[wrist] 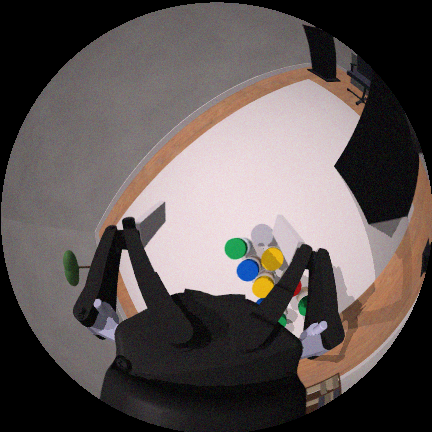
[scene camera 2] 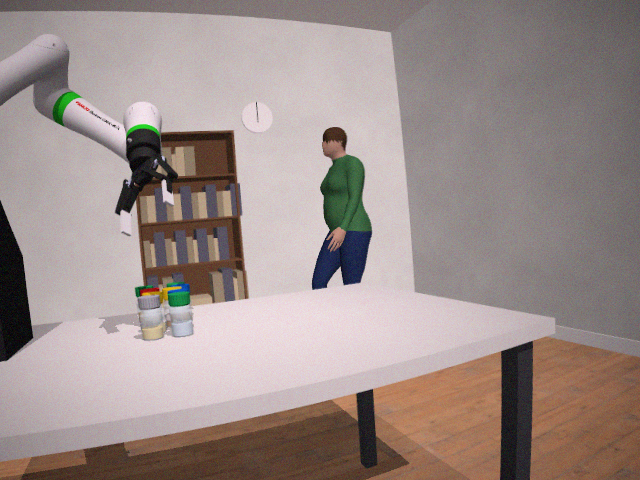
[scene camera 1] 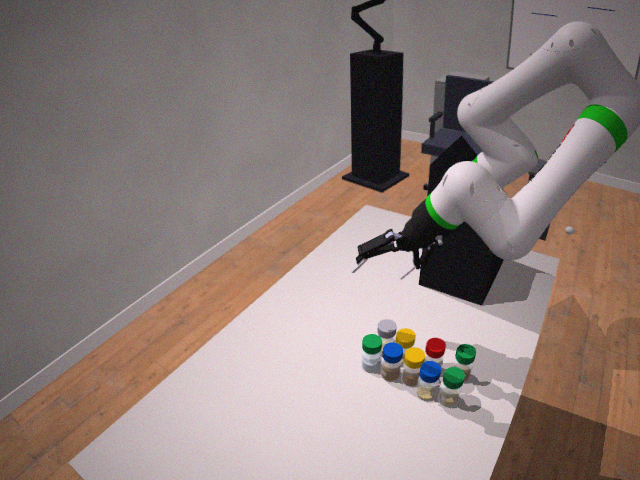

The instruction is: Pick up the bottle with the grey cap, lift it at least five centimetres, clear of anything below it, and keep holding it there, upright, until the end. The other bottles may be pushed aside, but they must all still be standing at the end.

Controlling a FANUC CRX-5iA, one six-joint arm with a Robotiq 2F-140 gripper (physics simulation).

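Places are measured from the arm's base along level axes (x ahead, y left, z up), in centimetres.
Where they show: gripper, fingertip midpoint: [wrist: 219, 217] [scene camera 2: 146, 219] [scene camera 1: 376, 271].
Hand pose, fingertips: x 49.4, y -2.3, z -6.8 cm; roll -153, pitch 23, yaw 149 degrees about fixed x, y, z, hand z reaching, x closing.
After its pixels a point has its place.
The bottle with the grey cap [scene camera 1: 386, 327] @(z -25.4, x 48.2, y 1.1 cm) [scene camera 2: 149, 302] @(z -26.5, x 48.0, y -1.8 cm) [wrist: 262, 235] @(z -25.4, x 47.3, y 1.1 cm) stands upright on the table [scene camera 1: 232, 372] @(z -35.9, x 82.5, y -27.6 cm) [scene camera 2: 330, 351] @(z -35.9, x 84.6, y -28.5 cm) [wrist: 215, 165] @(z -35.9, x 52.3, y -28.7 cm), at a corner of the bottle group. A green-capped bottle [scene camera 1: 371, 345] @(z -25.4, x 56.4, y 2.0 cm) [scene camera 2: 179, 299] @(z -26.5, x 55.2, y -1.6 cm) [wrist: 236, 248] @(z -25.4, x 54.4, y 1.4 cm) and a yellow-capped bottle [scene camera 1: 405, 337] @(z -25.4, x 48.3, y 7.6 cm) [wrist: 272, 259] @(z -25.4, x 47.3, y 7.3 cm) stand close beside it. A blue-capped bottle [scene camera 1: 392, 354] @(z -25.4, x 55.7, y 8.4 cm) [wrist: 248, 270] @(z -25.4, x 53.7, y 7.6 cm) stands diagonally from it. My gripper [scene camera 1: 379, 271] @(z -6.8, x 49.4, y -2.3 cm) [scene camera 2: 147, 217] @(z -6.8, x 49.4, y -2.3 cm) [wrist: 219, 217] @(z -6.8, x 49.4, y -2.3 cm) is open and empty, high above the table. In the wrist view the grey cap shows between the fingertips, nearer the right one.
Further bottles stand in the group: a red-capped one [scene camera 1: 435, 348] @(z -25.4, x 46.9, y 16.4 cm), a second yellow-capped one [scene camera 1: 414, 358] @(z -25.3, x 53.4, y 13.8 cm) [wrist: 263, 287] @(z -25.4, x 51.8, y 13.1 cm), a second blue-capped one [scene camera 1: 430, 372] @(z -25.3, x 55.0, y 19.7 cm), and green-capped ones [scene camera 1: 453, 378] @(z -25.4, x 53.2, y 25.5 cm) [scene camera 1: 465, 354] @(z -25.3, x 44.0, y 24.2 cm). The black robot pedestal [scene camera 1: 457, 268] @(z -24.1, x 12.4, y 4.7 cm) [scene camera 2: 12, 294] @(z -22.0, x 12.7, y 2.6 cm) [wrist: 385, 160] @(z -12.0, x 12.8, y 1.8 cm) stands at the table's back.
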